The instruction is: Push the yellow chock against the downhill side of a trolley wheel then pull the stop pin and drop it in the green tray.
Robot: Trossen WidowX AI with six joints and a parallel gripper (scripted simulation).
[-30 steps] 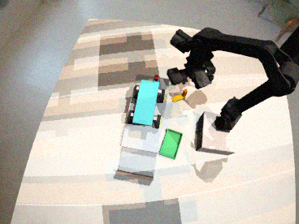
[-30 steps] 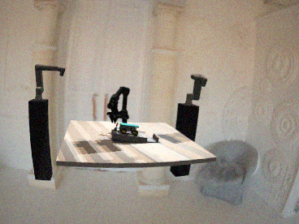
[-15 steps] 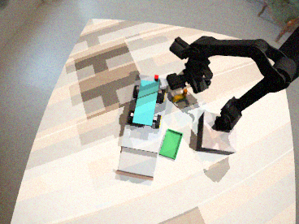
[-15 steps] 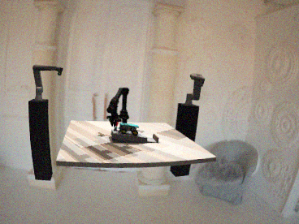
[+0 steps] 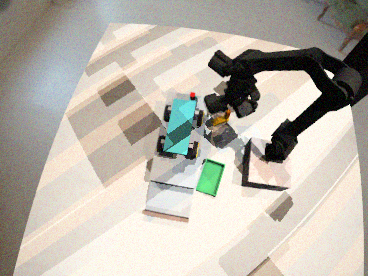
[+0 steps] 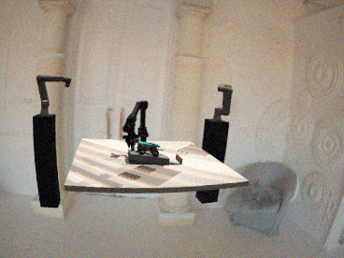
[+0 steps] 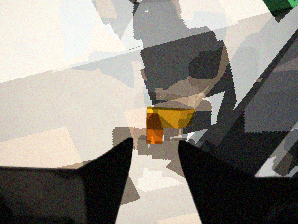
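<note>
The yellow chock lies 20 mm ahead of my gripper tip, 10 mm to the left of it and 50 mm below it. The rest, counted from my gripper tip: red-headed stop pin 130 mm ahead, 10 mm to the left, 60 mm above; then teal trolley 150 mm ahead, 120 mm to the left, 40 mm above; then green tray 30 mm ahead, 240 mm to the left, 80 mm below.
</note>
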